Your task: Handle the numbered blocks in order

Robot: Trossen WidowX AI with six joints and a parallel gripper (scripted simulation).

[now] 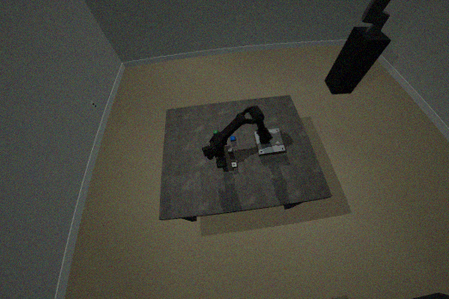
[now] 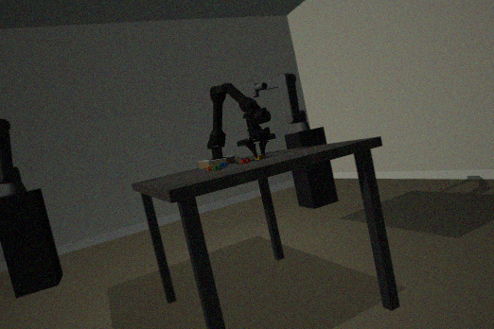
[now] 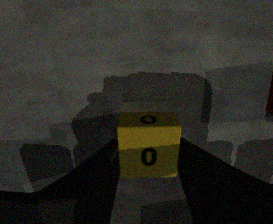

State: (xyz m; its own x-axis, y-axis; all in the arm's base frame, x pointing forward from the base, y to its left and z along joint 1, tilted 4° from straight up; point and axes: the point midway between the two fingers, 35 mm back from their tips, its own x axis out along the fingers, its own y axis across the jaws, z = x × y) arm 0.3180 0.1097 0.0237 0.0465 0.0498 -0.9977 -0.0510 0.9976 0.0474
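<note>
My gripper tip is now right at the yellow block. Round my gripper tip: red block (40 mm ahead, 90 mm to the right); then white block (90 mm behind, 50 mm to the left); then grey block (70 mm behind, 60 mm to the right).
</note>
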